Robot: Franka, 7 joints.
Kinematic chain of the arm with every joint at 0, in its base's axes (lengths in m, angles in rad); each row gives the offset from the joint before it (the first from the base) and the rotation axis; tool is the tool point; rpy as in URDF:
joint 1: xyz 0 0 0.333 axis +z
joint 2: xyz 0 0 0 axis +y
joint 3: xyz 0 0 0.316 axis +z
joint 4: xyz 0.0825 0 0 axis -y
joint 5: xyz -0.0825 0 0.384 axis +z
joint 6: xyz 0 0 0 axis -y
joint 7: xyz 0.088 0 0 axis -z
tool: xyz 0 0 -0.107 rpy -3.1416 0 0
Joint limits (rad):
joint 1: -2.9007..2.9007
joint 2: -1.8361..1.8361
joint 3: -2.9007..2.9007
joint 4: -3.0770..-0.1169
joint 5: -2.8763..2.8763
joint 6: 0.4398..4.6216
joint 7: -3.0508..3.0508
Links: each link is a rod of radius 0.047 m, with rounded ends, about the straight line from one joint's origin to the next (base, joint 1, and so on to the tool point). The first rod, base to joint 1, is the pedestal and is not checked.
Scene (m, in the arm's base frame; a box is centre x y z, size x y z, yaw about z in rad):
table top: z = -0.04
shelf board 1: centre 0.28 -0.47 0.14 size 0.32 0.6 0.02 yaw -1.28
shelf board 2: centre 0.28 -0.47 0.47 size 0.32 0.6 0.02 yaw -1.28
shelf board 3: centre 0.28 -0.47 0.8 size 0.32 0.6 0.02 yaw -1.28
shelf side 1: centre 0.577 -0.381 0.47 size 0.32 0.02 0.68 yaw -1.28
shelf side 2: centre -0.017 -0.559 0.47 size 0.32 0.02 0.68 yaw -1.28
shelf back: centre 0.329 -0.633 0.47 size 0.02 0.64 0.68 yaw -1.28
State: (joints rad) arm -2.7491 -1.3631 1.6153 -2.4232 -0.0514 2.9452 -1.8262
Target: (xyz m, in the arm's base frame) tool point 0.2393 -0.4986 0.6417
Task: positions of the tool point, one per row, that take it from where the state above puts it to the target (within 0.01 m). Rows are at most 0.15 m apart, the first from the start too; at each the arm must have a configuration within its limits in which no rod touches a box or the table.
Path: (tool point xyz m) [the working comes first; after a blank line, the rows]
Joints at the target: -2.8849 -1.1978 1.1411 -2.0706 0.0050 2.9950 -1.8262
Straight joint move there: touches shelf board 2.

1: 0.2475 -0.3879 0.3047
2: 0.2339 -0.3075 0.3029
3: 0.1992 -0.2376 0.3065
4: 0.1492 -0.1834 0.3134
5: 0.1649 -0.2249 0.3716
6: 0.1652 -0.2508 0.4553
7: 0.1558 -0.2458 0.5515
8: 0.1509 -0.2031 0.6417
9: 0.1996 -0.3048 0.6481
10: 0.2278 -0.4088 0.6419
11: 0.2393 -0.4986 0.6417

